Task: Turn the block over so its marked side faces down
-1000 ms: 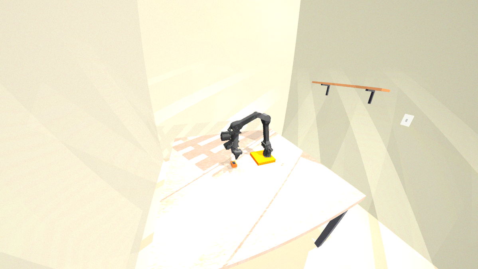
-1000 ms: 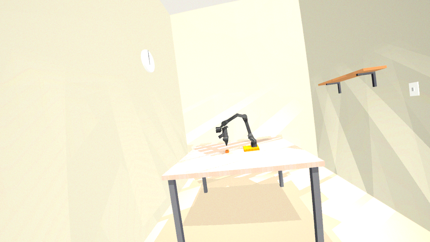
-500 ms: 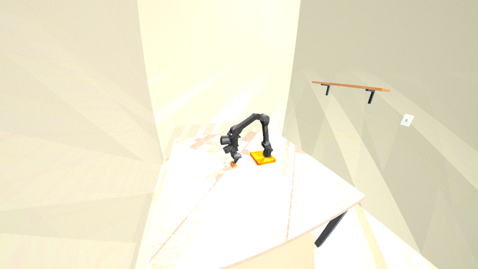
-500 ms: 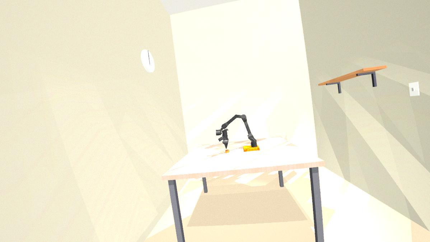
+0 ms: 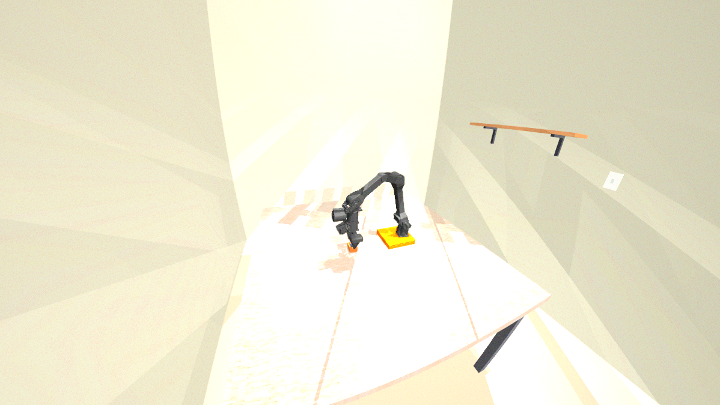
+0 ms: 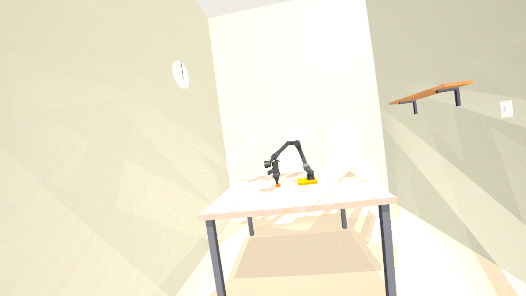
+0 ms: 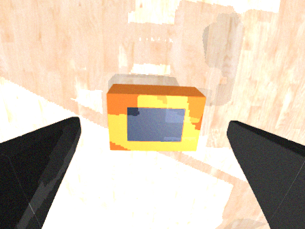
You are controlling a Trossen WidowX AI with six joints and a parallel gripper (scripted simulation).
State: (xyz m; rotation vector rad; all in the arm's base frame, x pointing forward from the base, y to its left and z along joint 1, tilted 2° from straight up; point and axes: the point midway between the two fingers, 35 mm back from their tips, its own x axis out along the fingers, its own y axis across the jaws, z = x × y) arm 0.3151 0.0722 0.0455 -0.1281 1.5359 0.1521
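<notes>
Right now my gripper tip is 10 mm above the orange block.
</notes>
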